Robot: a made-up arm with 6 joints.
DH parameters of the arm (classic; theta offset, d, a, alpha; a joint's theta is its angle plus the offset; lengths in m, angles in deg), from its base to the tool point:
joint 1: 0 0.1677 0 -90
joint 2: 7.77 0 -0.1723 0
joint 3: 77.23 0 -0.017 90
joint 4: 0 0.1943 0 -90
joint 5: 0 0 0.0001 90
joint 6: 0 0.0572 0 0
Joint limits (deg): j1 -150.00..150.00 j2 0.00..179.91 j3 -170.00..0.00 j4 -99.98..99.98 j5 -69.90..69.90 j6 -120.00..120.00
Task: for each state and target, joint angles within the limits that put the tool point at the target. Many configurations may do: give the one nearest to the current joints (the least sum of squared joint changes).
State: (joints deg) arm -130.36 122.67 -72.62 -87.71 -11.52 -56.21
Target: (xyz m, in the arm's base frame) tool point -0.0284 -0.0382 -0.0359
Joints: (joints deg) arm -133.23 167.10 -38.61 -88.37 -5.59 -56.21
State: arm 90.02 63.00 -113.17 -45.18 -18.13 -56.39
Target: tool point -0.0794 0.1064 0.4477
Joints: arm 118.11 54.21 -72.75 -52.09 -26.28 -56.39
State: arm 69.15 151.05 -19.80 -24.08 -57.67 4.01
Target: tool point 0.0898 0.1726 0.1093
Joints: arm 56.91 115.24 -29.36 -21.07 -67.64 4.01
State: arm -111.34 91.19 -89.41 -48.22 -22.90 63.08
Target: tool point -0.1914 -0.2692 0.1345
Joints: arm -127.63 130.31 -82.45 -47.79 -17.65 63.08
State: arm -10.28 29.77 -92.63 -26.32 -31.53 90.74
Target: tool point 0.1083 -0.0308 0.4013
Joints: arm -20.88 40.59 -51.88 -26.11 -23.05 90.74
